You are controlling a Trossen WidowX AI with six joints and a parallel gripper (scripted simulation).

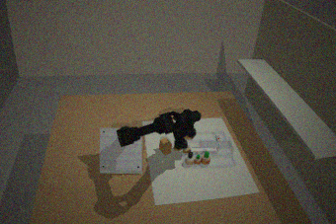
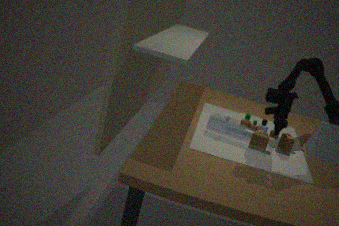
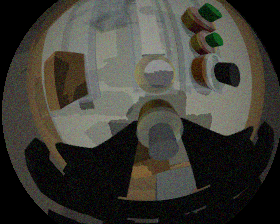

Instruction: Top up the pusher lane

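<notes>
Now: the lane 20 cm ahead of my gripper tip, 1 cm to the right of it and 3 cm below it.
</notes>
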